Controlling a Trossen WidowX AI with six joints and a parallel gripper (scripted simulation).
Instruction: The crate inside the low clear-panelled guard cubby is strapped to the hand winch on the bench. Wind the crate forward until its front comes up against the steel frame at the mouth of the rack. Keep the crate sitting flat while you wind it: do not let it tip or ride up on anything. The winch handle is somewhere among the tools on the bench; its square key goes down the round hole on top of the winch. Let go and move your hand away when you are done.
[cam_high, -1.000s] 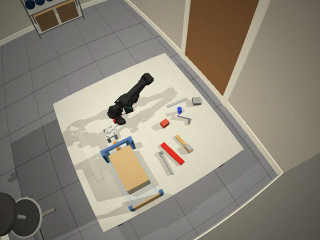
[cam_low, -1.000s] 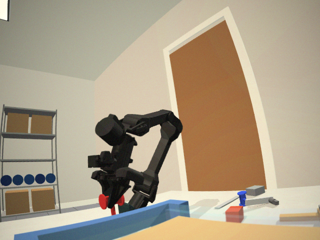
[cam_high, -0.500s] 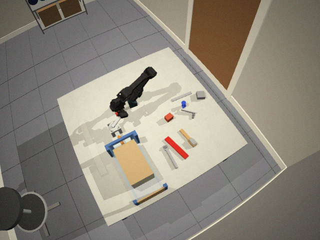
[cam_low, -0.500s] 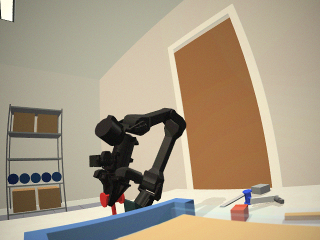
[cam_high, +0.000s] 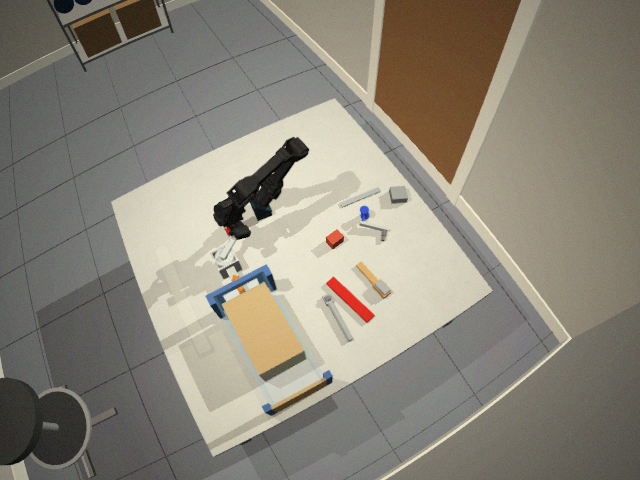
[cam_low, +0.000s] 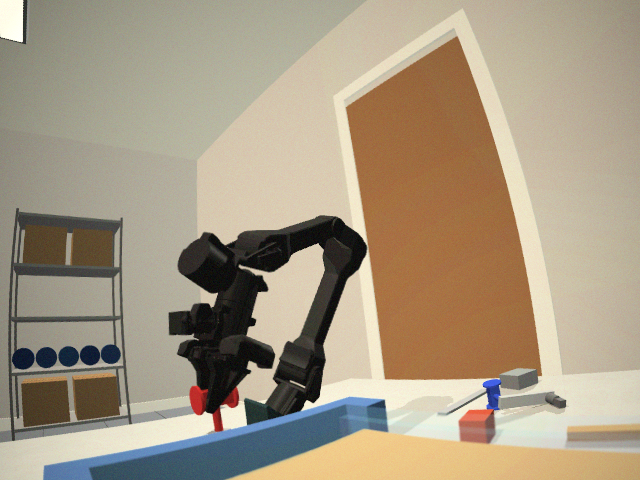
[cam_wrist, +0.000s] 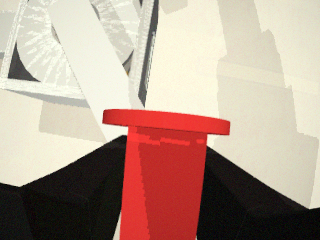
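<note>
Now: the winch 10 cm below my gripper tip, 7 cm to the right of it and 4 cm ahead of it. Also, from my gripper tip: red bar: 45 cm ahead, 28 cm to the left, 12 cm below; red grip: 2 cm to the left; crank with blue knob: 54 cm to the left, 23 cm ahead, 11 cm below.
</note>
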